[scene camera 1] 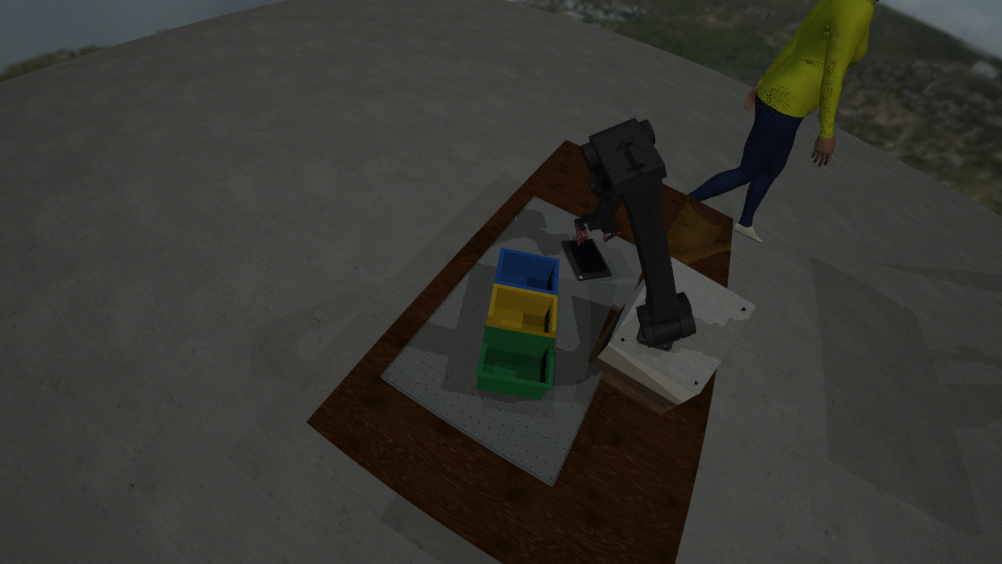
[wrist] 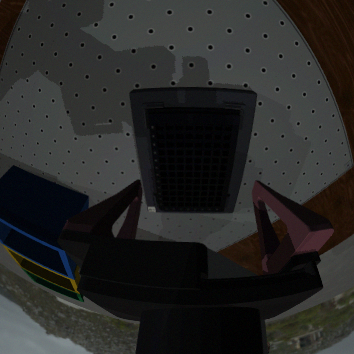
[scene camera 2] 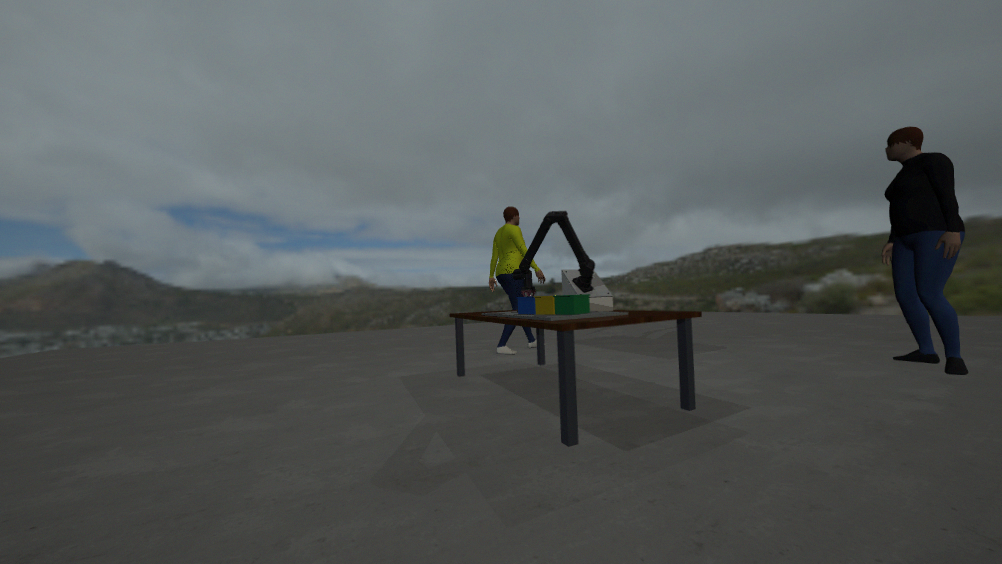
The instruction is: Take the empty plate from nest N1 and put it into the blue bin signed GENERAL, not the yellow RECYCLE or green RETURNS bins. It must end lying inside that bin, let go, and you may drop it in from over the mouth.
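Frame: origin at the arm's base, x back, y left, z down, level; metres.
Where they show: gripper, fingertip midpoint: (scene camera 1: 591,242) (wrist: 197,185); arm's base, link origin: (scene camera 1: 659,323) (scene camera 2: 582,285).
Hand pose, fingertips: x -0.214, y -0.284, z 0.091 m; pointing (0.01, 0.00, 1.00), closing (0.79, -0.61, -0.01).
Each offset is from my fingertips to the top centre of the thing. Level surfaces: height alone.
The dark, gridded empty plate {dx +0.007, dy +0.014, dz +0.041 m} (scene camera 1: 587,256) (wrist: 192,160) lies in nest N1 {dx +0.007, dy +0.014, dz +0.049 m} (wrist: 193,96), a dark grey frame on the perforated board. My gripper (scene camera 1: 594,236) (scene camera 2: 527,292) (wrist: 197,185) is open and empty, above the plate; in the wrist view its fingertips stand on either side of the plate's near part. The blue bin (scene camera 1: 527,268) (scene camera 2: 525,305) (wrist: 45,200) stands beside the nest, with an open mouth. The yellow bin (scene camera 1: 522,309) (scene camera 2: 544,305) and the green bin (scene camera 1: 516,364) (scene camera 2: 572,304) follow it in a row. The bins' signs and the nest's label cannot be read.
The perforated board {dz +0.067 m} (scene camera 1: 515,448) lies on the brown wooden table (scene camera 1: 392,448) (scene camera 2: 631,319). The arm's base stands on a pale box (scene camera 1: 708,301) beside the board. A person in yellow (scene camera 1: 809,70) (scene camera 2: 506,252) is close beyond the table; a person in black (scene camera 2: 918,192) stands farther right.
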